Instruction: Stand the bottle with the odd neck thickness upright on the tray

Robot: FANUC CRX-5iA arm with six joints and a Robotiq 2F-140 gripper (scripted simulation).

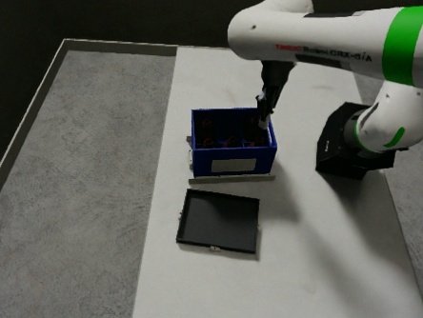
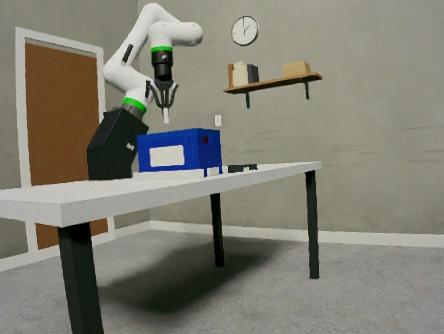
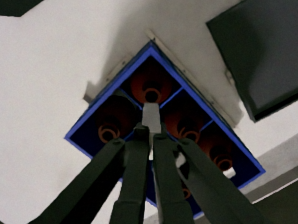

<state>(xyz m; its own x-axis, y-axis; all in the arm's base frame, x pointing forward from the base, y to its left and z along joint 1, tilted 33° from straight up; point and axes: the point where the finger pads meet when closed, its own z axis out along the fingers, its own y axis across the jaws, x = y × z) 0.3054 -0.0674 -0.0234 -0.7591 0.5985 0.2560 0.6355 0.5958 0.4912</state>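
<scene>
My hand is 170 mm above the crate, 90 mm short of it and 40 mm to the left of it. Round my hand: dark tray 240 mm below, 230 mm to the left, 130 mm ahead.
</scene>
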